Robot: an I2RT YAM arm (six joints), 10 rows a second.
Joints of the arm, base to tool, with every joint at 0 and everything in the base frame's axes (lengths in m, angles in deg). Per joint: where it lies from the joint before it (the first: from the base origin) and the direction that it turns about. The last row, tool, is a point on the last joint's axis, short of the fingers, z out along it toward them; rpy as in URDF.
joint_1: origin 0 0 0.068 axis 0 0 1
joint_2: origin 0.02 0.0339 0.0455 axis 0 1 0
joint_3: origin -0.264 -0.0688 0 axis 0 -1 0
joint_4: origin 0.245 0.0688 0.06 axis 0 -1 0
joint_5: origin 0.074 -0.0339 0.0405 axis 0 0 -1
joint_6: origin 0.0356 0 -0.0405 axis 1 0 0
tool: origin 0 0 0 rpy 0 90 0
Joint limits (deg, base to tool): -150..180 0..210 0..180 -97..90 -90..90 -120..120
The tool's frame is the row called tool.
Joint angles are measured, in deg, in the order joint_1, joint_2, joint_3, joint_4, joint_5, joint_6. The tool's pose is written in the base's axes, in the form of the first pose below.
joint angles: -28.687 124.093 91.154 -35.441 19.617 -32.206
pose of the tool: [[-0.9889, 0.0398, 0.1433, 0.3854], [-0.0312, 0.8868, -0.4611, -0.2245], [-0.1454, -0.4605, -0.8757, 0.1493], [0, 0, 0, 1]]
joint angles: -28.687 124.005 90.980 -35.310 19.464 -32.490
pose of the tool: [[-0.9888, 0.0348, 0.1454, 0.3851], [-0.0363, 0.8875, -0.4594, -0.2242], [-0.1451, -0.4595, -0.8762, 0.1492], [0, 0, 0, 1]]
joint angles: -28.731 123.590 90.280 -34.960 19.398 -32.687
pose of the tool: [[-0.9887, 0.0324, 0.1466, 0.3833], [-0.0389, 0.8875, -0.4591, -0.2236], [-0.1450, -0.4596, -0.8762, 0.1491], [0, 0, 0, 1]]
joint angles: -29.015 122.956 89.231 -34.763 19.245 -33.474
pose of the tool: [[-0.9895, 0.0214, 0.1429, 0.3792], [-0.0466, 0.8887, -0.4562, -0.2238], [-0.1367, -0.4580, -0.8784, 0.1488], [0, 0, 0, 1]]
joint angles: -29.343 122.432 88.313 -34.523 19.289 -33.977
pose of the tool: [[-0.9903, 0.0168, 0.1378, 0.3754], [-0.0484, 0.8885, -0.4564, -0.2245], [-0.1301, -0.4587, -0.8790, 0.1484], [0, 0, 0, 1]]
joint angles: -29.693 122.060 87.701 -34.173 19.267 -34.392
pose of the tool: [[-0.9905, 0.0158, 0.1367, 0.3726], [-0.0490, 0.8877, -0.4578, -0.2260], [-0.1286, -0.4601, -0.8785, 0.1484], [0, 0, 0, 1]]
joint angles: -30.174 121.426 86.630 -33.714 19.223 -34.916
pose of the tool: [[-0.9909, 0.0143, 0.1336, 0.3680], [-0.0490, 0.8873, -0.4585, -0.2275], [-0.1250, -0.4609, -0.8786, 0.1481], [0, 0, 0, 1]]
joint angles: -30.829 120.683 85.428 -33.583 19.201 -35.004
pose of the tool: [[-0.9920, 0.0206, 0.1242, 0.3618], [-0.0388, 0.8886, -0.4571, -0.2295], [-0.1198, -0.4583, -0.8807, 0.1478], [0, 0, 0, 1]]
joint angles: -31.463 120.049 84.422 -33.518 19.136 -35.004
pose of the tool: [[-0.9929, 0.0282, 0.1158, 0.3561], [-0.0278, 0.8900, -0.4552, -0.2316], [-0.1159, -0.4551, -0.8828, 0.1475], [0, 0, 0, 1]]
